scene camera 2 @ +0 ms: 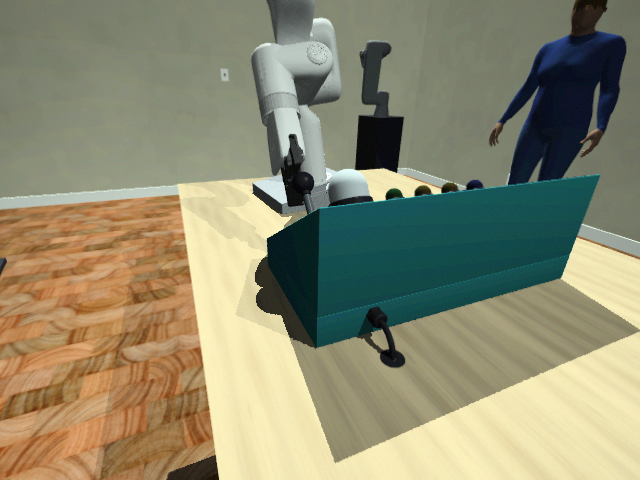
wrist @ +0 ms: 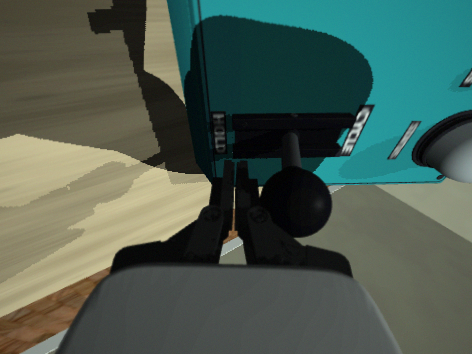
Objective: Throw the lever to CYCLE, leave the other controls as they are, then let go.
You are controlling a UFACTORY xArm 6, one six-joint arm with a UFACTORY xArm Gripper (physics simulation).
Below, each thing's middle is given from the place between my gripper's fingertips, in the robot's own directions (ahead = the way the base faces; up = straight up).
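Scene:
Teal console [scene camera 2: 358, 266], from my hand: 18 cm ahead, 16 cm to the left, 1 cm below. Black ball knob [wrist: 299, 202]: 3 cm ahead of my hand, 2 cm above it. Going by their middles, nearest to my hand of the things named here: the black ball knob.

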